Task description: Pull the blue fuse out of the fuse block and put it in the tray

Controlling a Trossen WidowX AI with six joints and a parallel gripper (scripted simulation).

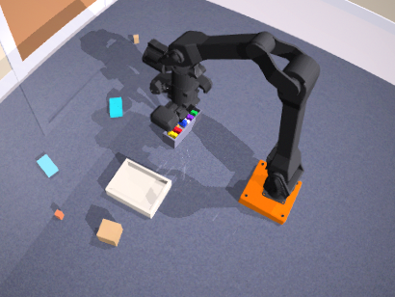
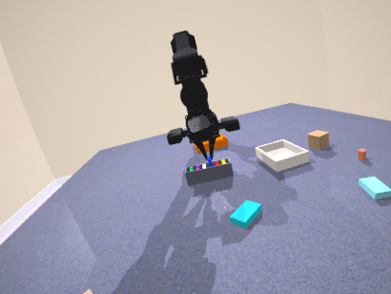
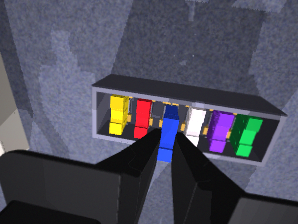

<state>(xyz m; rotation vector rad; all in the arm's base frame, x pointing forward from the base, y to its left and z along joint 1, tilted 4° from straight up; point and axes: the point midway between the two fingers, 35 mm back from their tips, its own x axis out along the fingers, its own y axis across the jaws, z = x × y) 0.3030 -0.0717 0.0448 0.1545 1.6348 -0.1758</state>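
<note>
Right now the white tray is 21 cm to the left of my gripper tip, 5 cm below it and 2 cm ahead of it. From my gripper tip the other things lie so: small orange cube 36 cm to the left, 17 cm ahead, 4 cm below; small tan cube 30 cm ahead, 28 cm to the right, 4 cm below; blue fuse 1 cm below.
</note>
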